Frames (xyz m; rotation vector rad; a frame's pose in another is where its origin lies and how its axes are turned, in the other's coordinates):
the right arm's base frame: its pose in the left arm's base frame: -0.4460 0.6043 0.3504 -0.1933 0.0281 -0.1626
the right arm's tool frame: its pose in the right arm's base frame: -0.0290 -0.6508 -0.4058 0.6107 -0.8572 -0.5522
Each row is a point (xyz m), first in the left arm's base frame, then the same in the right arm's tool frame.
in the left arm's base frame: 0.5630 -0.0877 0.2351
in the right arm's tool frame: 0.6123 0.4814 -0.8714
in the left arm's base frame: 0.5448 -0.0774 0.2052
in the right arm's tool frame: 0.5788 0.4672 -0.8733
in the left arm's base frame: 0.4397 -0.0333 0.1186
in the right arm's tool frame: 0.4490 0.4195 -0.8361
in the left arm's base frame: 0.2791 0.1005 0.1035
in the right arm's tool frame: 0.2828 0.4610 -0.7154
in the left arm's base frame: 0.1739 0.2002 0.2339
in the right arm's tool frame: 0.2549 0.5727 -0.5580
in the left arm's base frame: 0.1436 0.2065 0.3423
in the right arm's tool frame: 0.3057 0.6255 -0.4724
